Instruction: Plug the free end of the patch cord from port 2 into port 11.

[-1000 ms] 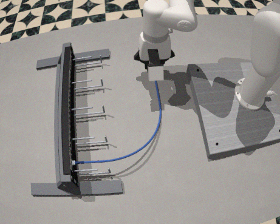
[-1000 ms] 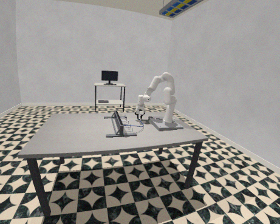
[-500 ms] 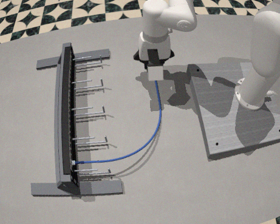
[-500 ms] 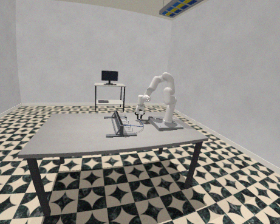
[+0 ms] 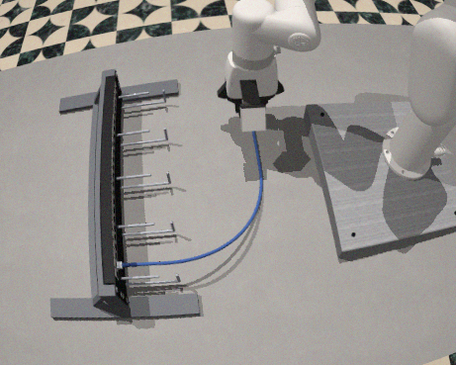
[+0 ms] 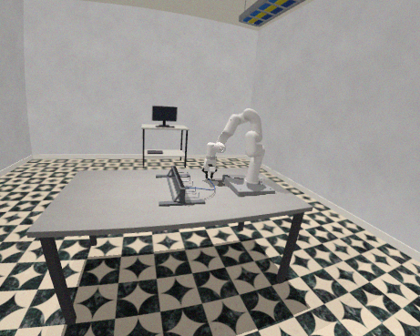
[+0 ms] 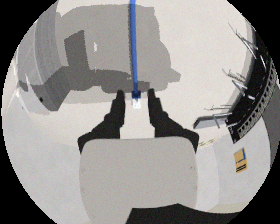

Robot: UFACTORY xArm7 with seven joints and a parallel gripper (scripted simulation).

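Right now the free-end plug is 2 cm to the right of my hand and 2 cm below it.
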